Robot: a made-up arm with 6 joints. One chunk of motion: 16 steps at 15 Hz.
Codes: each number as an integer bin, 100 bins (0 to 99) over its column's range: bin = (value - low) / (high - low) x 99, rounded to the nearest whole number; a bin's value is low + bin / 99 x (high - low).
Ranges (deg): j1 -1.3..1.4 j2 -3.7..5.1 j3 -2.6..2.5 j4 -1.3..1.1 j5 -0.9..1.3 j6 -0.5..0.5
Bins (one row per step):
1: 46 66 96 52 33 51
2: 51 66 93 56 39 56
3: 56 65 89 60 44 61
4: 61 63 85 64 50 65
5: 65 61 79 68 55 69
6: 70 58 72 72 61 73
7: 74 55 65 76 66 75
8: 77 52 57 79 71 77
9: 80 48 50 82 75 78
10: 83 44 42 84 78 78
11: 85 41 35 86 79 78
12: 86 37 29 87 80 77
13: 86 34 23 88 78 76
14: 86 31 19 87 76 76
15: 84 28 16 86 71 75
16: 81 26 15 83 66 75
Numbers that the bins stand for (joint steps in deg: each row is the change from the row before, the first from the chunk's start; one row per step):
1: -0.045 2.167 2.345 -0.039 -0.167 0.015
2: 0.091 2.167 2.191 0.058 -0.033 0.066
3: 0.227 2.078 1.985 0.155 0.078 0.116
4: 0.364 1.900 1.779 0.252 0.211 0.157
5: 0.473 1.722 1.470 0.348 0.322 0.197
6: 0.609 1.456 1.109 0.445 0.456 0.237
7: 0.718 1.189 0.748 0.542 0.567 0.258
8: 0.800 0.922 0.336 0.615 0.678 0.278
9: 0.882 0.567 -0.024 0.688 0.767 0.288
10: 0.964 0.211 -0.436 0.736 0.833 0.288
11: 1.018 -0.056 -0.797 0.785 0.856 0.288
12: 1.045 -0.411 -1.106 0.809 0.878 0.278
13: 1.045 -0.678 -1.415 0.833 0.833 0.268
14: 1.045 -0.944 -1.621 0.809 0.789 0.268
15: 0.991 -1.211 -1.776 0.785 0.678 0.258
16: 0.909 -1.389 -1.827 0.712 0.567 0.258

